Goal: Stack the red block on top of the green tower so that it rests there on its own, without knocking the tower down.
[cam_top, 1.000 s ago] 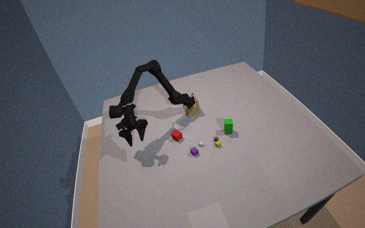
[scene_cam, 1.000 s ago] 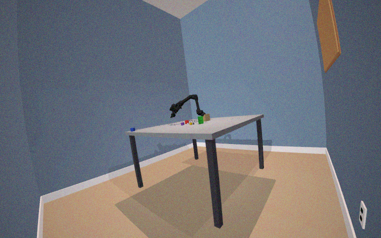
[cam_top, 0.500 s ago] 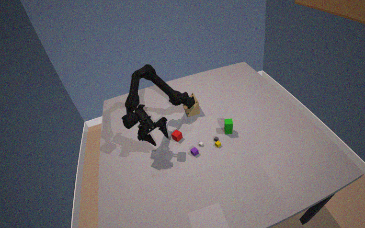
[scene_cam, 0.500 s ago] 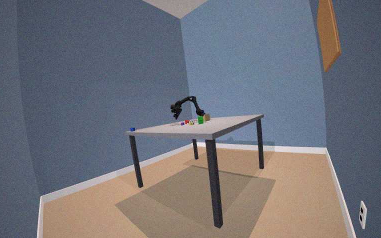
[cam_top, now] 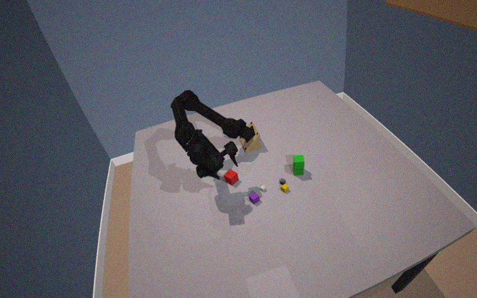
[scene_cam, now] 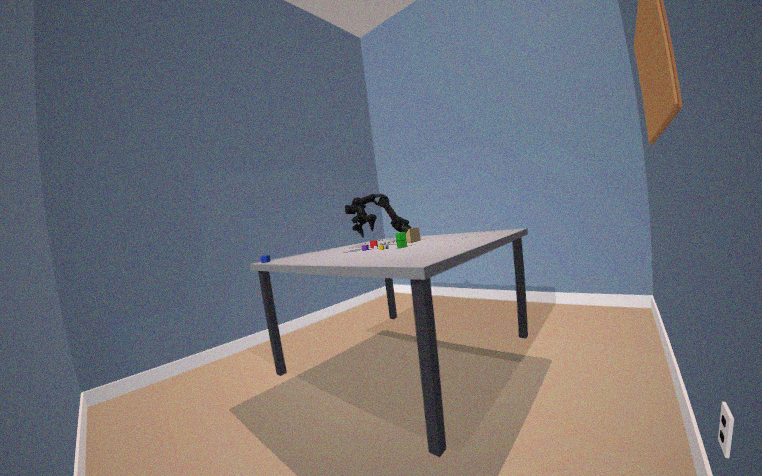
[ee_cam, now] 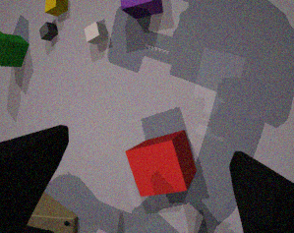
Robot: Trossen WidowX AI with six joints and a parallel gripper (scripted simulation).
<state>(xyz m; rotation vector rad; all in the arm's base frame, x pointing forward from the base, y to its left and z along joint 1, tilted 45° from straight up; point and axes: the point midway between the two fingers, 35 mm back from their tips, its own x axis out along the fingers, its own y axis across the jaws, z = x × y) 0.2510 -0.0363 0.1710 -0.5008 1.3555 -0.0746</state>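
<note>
The red block lies 4 cm behind my gripper tip and 7 cm below it. Round my gripper tip: small dark cube (4 cm ahead, 22 cm to the left, 8 cm below); then purple cube (10 cm ahead, 8 cm to the left, 8 cm below); then small white cube (5 cm ahead, 13 cm to the left, 8 cm below).
</note>
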